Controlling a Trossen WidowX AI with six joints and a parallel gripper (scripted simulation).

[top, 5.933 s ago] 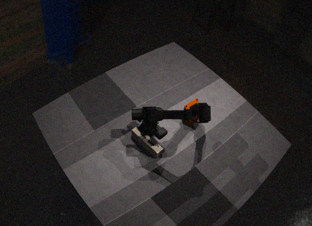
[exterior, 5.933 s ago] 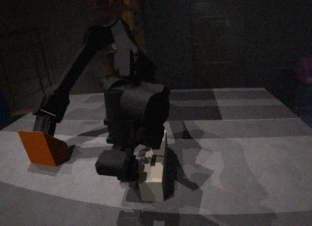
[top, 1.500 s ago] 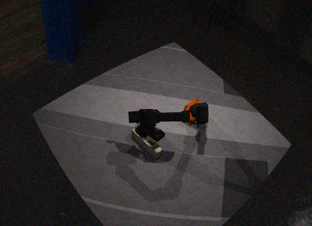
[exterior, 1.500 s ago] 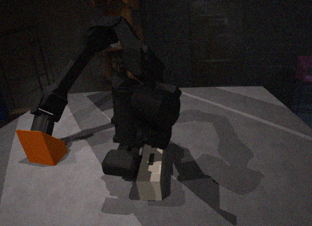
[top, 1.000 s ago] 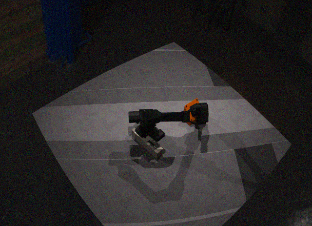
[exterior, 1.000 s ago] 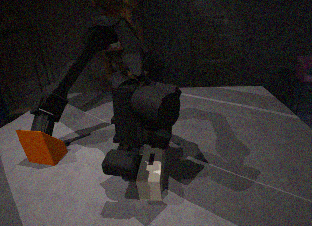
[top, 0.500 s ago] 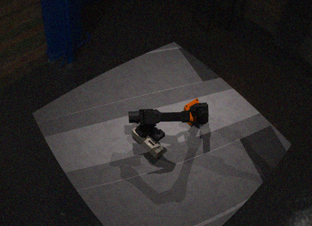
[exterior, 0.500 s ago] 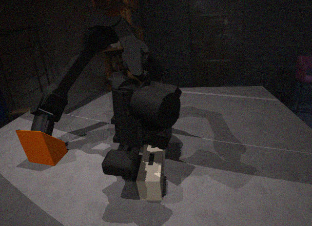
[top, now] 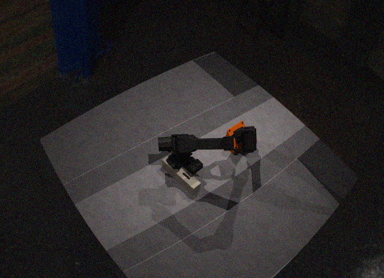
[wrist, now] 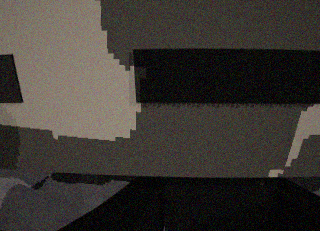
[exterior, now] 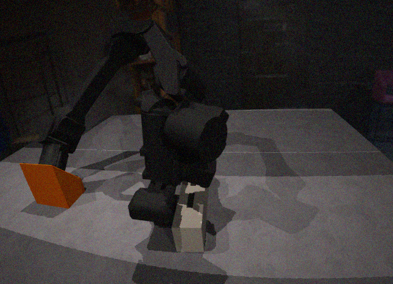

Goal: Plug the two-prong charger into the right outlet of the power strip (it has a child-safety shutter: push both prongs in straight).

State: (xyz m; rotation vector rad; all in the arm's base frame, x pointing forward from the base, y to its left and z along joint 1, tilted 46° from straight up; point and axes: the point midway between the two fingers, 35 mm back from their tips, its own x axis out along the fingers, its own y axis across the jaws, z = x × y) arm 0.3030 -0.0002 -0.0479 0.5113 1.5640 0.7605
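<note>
Now: gripper tip 2 cm short of the two-prong charger and 1 cm below it.
</note>
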